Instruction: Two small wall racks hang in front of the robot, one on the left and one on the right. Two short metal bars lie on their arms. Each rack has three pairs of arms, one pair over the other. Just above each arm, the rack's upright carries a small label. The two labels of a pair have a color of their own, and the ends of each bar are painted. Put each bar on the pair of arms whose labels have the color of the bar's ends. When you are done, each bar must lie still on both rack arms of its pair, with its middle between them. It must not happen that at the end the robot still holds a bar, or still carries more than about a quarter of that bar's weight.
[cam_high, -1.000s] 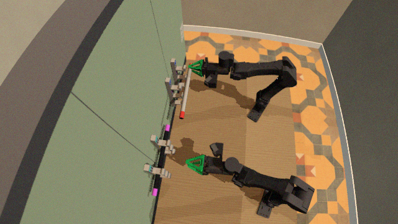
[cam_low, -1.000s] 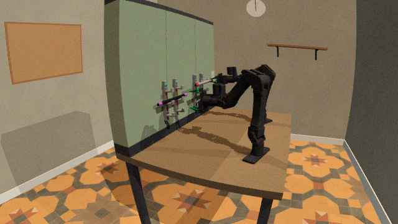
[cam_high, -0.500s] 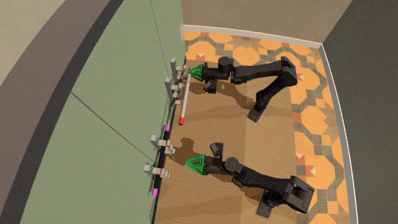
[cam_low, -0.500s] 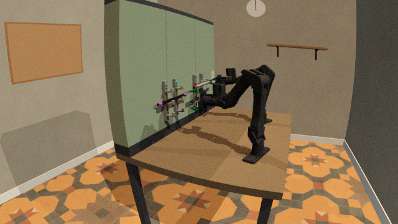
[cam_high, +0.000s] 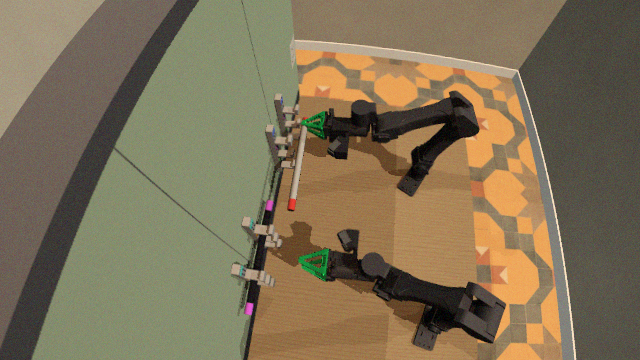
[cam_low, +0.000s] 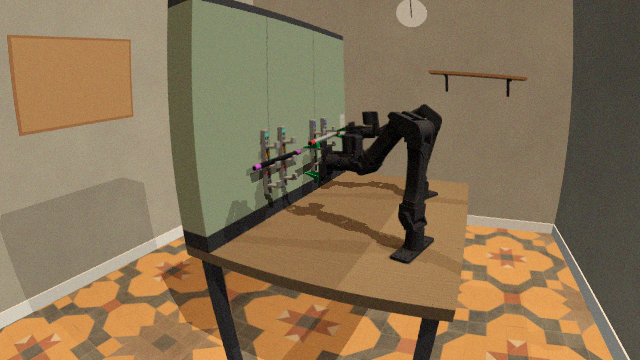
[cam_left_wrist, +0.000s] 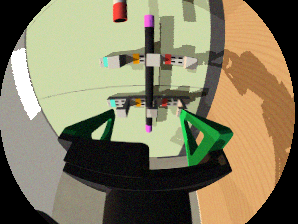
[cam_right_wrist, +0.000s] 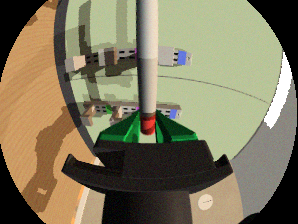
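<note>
Right now my left hand is 120 mm short of the bar, 20 mm to the left of it and 10 mm above it. The rest, counted from my left hand: green wall panel (210 mm to the right, 200 mm ahead, 190 mm above).
</note>
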